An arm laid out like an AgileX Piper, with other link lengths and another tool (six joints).
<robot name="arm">
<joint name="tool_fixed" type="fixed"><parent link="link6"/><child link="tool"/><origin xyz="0.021 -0.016 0.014" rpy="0.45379 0 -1.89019"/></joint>
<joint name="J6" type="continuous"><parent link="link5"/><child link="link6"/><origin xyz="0 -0.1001 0" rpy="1.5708 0 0"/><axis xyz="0 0 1"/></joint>
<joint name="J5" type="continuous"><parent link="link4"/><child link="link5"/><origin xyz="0 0 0" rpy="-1.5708 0 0"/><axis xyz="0 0 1"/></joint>
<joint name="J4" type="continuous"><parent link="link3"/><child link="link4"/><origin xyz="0.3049 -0.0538 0" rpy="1.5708 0 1.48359"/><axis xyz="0 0 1"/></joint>
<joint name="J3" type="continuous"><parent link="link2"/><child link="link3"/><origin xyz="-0.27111 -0.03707 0"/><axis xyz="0 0 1"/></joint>
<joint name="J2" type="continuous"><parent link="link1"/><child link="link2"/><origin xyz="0 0 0" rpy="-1.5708 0 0"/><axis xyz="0 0 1"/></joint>
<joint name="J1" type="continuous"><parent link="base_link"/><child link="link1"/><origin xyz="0 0 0.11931"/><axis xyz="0 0 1"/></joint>
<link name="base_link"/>
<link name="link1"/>
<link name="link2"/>
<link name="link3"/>
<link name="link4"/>
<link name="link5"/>
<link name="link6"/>
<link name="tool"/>
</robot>
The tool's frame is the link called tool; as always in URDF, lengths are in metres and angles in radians. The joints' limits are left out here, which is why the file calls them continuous.
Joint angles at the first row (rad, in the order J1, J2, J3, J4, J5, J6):
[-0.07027 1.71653 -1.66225 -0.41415 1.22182 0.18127]
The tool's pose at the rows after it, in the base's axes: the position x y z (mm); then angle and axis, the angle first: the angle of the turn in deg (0 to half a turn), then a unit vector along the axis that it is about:
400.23 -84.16 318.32 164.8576 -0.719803 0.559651 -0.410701
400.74 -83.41 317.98 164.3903 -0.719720 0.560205 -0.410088
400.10 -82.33 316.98 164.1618 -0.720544 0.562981 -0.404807
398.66 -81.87 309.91 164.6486 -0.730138 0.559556 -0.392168
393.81 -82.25 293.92 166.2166 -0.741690 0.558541 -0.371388
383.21 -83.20 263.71 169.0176 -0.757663 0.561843 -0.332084
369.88 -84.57 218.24 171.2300 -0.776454 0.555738 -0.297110
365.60 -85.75 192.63 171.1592 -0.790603 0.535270 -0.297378
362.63 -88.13 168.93 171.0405 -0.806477 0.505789 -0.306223
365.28 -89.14 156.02 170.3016 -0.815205 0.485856 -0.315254
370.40 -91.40 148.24 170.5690 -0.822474 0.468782 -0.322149
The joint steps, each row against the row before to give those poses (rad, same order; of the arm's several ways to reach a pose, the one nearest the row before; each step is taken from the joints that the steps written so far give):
[0.00001 0.00092 -0.00003 0.01400 -0.01144 -0.00105]
[-0.00001 -0.00002 0.00005 0.00771 -0.00383 -0.00108]
[-0.00001 -0.00001 0.00094 0.01102 0.00606 -0.00232]
[0.00001 0.00002 0.02095 0.00728 0.00220 -0.01867]
[-0.00100 -0.00350 0.05410 -0.00107 -0.00081 -0.01098]
[-0.00420 -0.00226 0.09776 0.00096 -0.00097 -0.00885]
[-0.00512 0.00007 0.14863 -0.00962 -0.06893 -0.00234]
[-0.00001 0.00000 0.08778 -0.02613 -0.09382 -0.00523]
[0.00001 0.00337 0.08196 -0.04909 -0.10810 -0.00118]
[-0.00001 0.01302 0.03122 -0.02891 -0.07218 -0.00081]
[0.00000 0.02225 0.00387 -0.03645 -0.03904 0.00267]

